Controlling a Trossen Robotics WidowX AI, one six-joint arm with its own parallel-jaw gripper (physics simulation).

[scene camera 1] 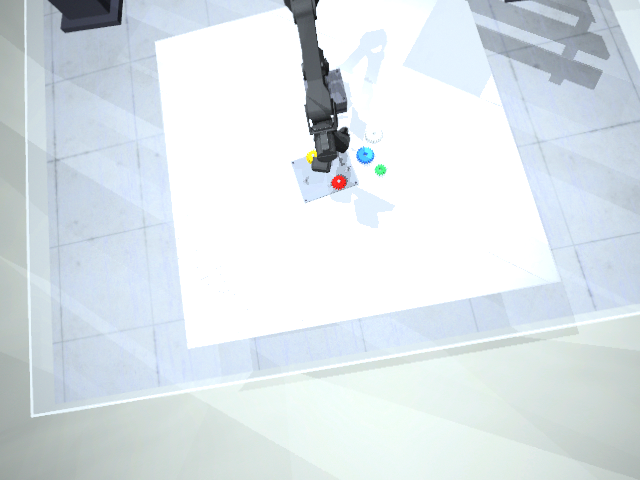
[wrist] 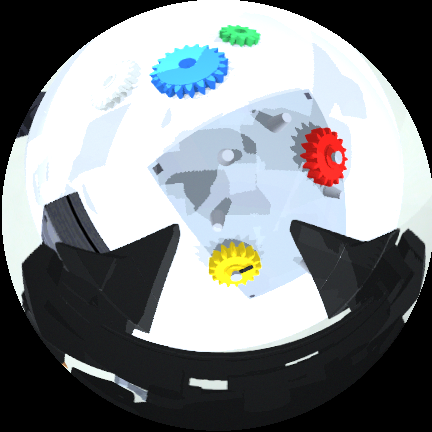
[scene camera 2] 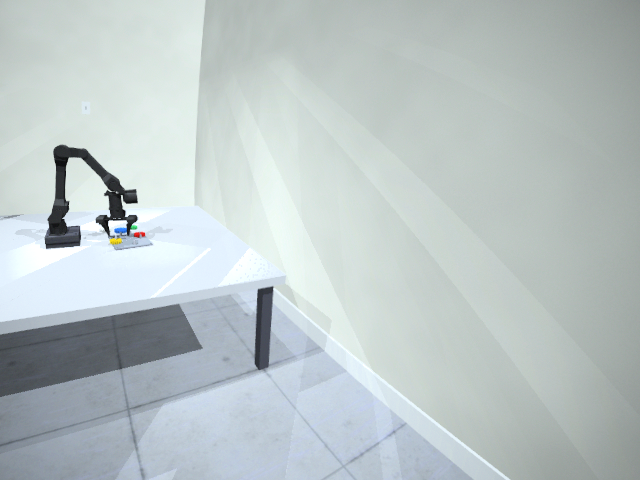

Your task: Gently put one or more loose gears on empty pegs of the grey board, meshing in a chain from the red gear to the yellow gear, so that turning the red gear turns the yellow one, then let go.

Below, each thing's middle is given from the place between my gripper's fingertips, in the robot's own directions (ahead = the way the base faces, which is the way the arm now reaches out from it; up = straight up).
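Scene:
There's a yellow gear (wrist: pixel 220 265) here, and my gripper is 5 cm to the left of it, 1 cm past it and 1 cm above it. Measuring from my hand, the red gear (wrist: pixel 322 142) is 10 cm ahead, 4 cm to the left and 1 cm below, and the blue gear (wrist: pixel 190 69) is 14 cm to the left and 2 cm below. I can see a grey board (scene camera 1: pixel 316 187) too, and that's 5 cm ahead of my hand, 1 cm to the right of it and 2 cm below it.

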